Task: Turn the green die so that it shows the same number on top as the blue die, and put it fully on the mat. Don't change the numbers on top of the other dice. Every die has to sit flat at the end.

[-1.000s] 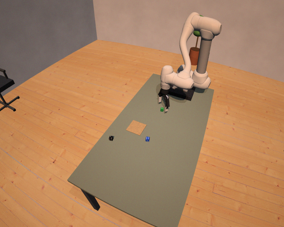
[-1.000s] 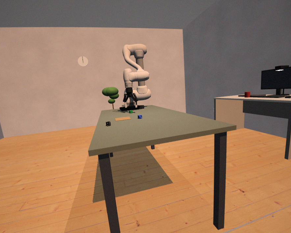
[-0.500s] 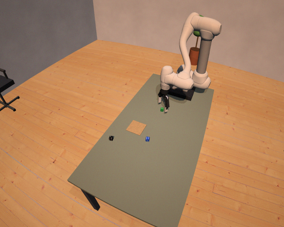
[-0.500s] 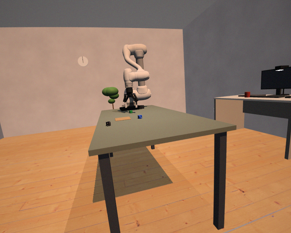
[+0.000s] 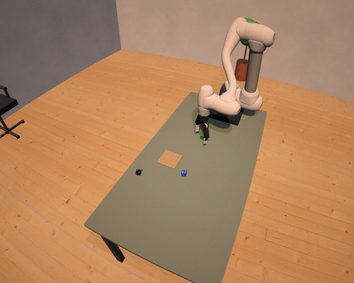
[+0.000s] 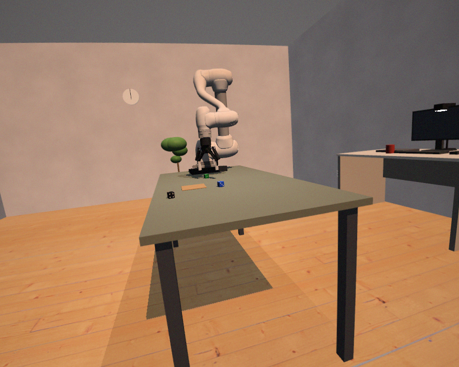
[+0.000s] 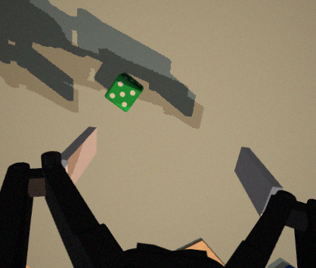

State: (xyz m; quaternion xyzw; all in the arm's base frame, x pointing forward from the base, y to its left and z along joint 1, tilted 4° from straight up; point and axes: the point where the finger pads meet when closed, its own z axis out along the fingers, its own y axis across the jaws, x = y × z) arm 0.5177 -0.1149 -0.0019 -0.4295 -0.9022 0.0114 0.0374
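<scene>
My hand is 34 cm short of the blue die, 3 cm to the left of it and 6 cm above it. Round my hand: green die (7 cm behind, 6 cm below); black die (44 cm ahead, 32 cm to the right, 6 cm below); tan mat (24 cm ahead, 17 cm to the right, 7 cm below).
</scene>
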